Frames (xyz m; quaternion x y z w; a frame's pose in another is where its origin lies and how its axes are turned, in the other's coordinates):
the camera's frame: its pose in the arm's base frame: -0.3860 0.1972 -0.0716 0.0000 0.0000 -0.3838 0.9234
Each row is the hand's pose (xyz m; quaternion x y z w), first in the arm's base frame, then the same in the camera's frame.
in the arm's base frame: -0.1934 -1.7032 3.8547 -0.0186 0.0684 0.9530 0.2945
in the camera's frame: 1.4829 -1.2040 3.9263 0.0434 -0.0560 -0.9931 0.0938
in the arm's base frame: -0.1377 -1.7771 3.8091 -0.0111 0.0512 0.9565 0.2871
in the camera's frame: 1.5746 -1.2166 3.8807 0.0299 -0.0430 -0.9934 0.1020
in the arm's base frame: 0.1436 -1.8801 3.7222 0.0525 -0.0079 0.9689 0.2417
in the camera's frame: 1.8460 -1.0899 3.7938 -0.0515 -0.0129 -0.9875 0.1487
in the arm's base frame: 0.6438 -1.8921 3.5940 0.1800 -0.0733 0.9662 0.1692
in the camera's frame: 2.2074 -0.7438 3.6656 -0.1944 -0.0014 -0.9572 0.2146
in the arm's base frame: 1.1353 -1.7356 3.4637 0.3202 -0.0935 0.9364 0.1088
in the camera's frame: 2.4431 -0.2850 3.5353 -0.3316 -0.0366 -0.9065 0.2589
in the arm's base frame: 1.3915 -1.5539 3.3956 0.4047 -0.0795 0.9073 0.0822
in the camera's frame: 2.4950 0.0247 3.4672 -0.4042 -0.0819 -0.8693 0.2723
